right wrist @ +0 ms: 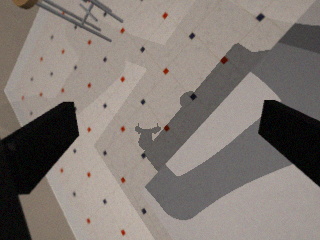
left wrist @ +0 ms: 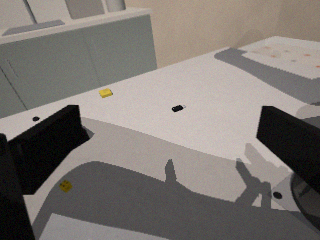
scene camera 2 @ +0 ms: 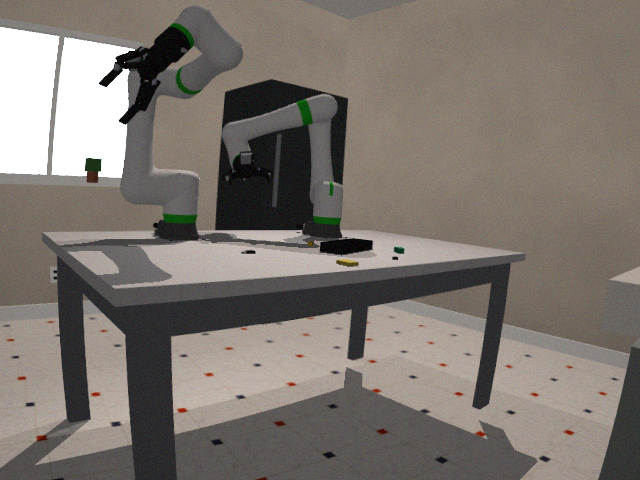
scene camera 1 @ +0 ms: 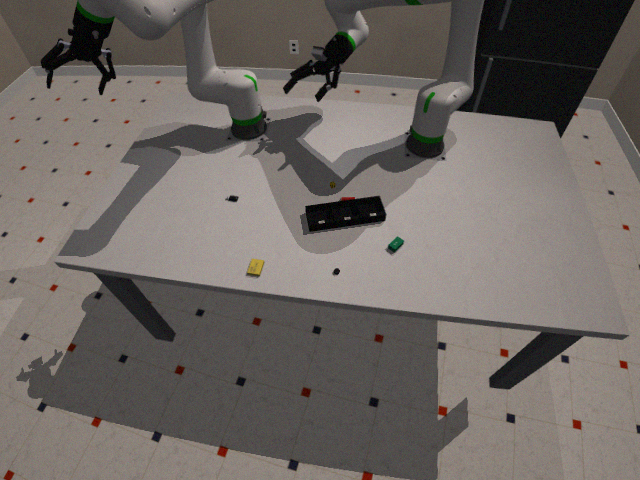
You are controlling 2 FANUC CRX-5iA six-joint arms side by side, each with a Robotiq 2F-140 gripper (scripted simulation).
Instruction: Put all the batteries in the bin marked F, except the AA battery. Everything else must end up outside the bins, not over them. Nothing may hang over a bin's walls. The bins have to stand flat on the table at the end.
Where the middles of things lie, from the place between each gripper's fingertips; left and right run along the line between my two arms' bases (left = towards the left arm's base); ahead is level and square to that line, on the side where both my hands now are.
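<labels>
Three joined black bins (scene camera 1: 345, 213): measured from my left hand (scene camera 1: 300, 94), 210 mm to the left, 350 mm ahead and 210 mm below.
Measured from my right hand (scene camera 2: 112, 104), the three joined black bins: 5 cm ahead, 84 cm to the left and 39 cm below.
</labels>
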